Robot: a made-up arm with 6 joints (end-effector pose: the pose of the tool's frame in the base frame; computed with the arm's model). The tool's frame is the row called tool.
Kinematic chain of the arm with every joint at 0, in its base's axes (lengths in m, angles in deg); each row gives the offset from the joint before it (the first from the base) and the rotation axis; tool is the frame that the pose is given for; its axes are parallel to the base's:
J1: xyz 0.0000 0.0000 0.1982 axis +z
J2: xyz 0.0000 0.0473 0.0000 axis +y
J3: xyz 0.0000 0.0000 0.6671 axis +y
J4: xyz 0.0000 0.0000 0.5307 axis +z
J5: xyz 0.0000 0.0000 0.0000 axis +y
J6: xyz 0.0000 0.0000 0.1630 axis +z
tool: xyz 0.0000 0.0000 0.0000
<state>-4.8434 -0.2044 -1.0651 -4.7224 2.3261 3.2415</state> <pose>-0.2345 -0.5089 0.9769 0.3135 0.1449 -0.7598 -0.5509</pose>
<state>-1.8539 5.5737 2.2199 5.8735 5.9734 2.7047</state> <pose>-0.0047 -0.2563 0.7912 0.7874 0.5245 -0.2379 0.2197</pose>
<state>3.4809 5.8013 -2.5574 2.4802 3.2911 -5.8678</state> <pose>0.3559 0.0913 0.4237 0.7603 -0.0399 0.0239 0.6479</pose>
Working (the frame after each row of the table, in the pose's form):
after J1: 0.0000 0.0000 0.1982 0.1688 0.0000 0.0000 -0.9856
after J2: 0.0157 -0.0446 0.1982 0.1640 -0.2352 -0.0403 -0.9572
after J3: 0.3073 0.0583 0.7893 0.0086 -0.9844 -0.1686 -0.0504
after J4: 0.3584 0.0763 0.2614 0.0505 -0.4791 0.8763 -0.0082
after J5: 0.3584 0.0763 0.2614 0.8776 -0.0440 0.0151 0.4772
after J6: 0.3559 0.0913 0.4237 0.7603 -0.0399 0.0239 0.6479

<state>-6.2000 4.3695 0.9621 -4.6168 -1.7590 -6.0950</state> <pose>-1.0139 -0.1970 0.2767 0.0504 0.2559 -0.6713 0.6938</pose>
Working (the frame after each row of the table, in the pose's form):
after J1: 0.0000 0.0000 0.1982 0.9991 0.0000 0.0000 0.0416
after J2: -0.0039 0.0471 0.1982 0.5756 0.0340 -0.8167 0.0240
after J3: -0.6300 -0.0051 -0.0261 0.8882 0.0190 -0.4576 0.0370
after J4: -1.0607 -0.0410 0.2819 0.5699 -0.3259 -0.3219 0.6822
after J5: -1.0607 -0.0410 0.2819 0.1154 0.3178 -0.6443 0.6860
after J6: -1.0139 -0.1970 0.2767 0.0504 0.2559 -0.6713 0.6938

